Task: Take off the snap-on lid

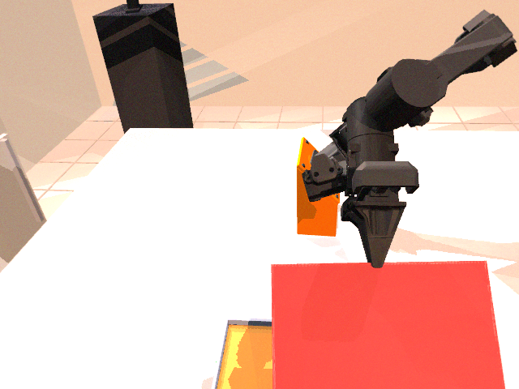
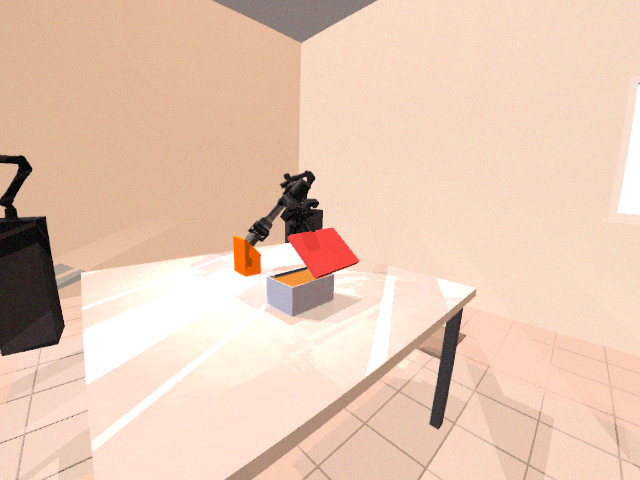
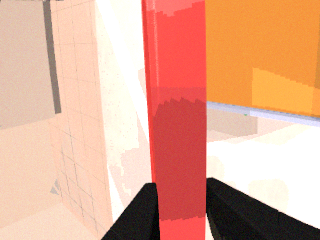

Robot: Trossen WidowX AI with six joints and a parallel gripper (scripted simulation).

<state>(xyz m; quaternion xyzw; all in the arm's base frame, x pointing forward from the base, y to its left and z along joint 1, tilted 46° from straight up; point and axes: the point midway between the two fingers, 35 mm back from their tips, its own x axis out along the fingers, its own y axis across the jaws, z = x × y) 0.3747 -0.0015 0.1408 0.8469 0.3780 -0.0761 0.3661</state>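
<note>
Right now the lid is 60 mm ahead of my gripper tip, 10 mm to the left of it and 50 mm below it. Also, from my gripper tip: grey storage box: 50 mm ahead, 90 mm to the right, 190 mm below.
</note>
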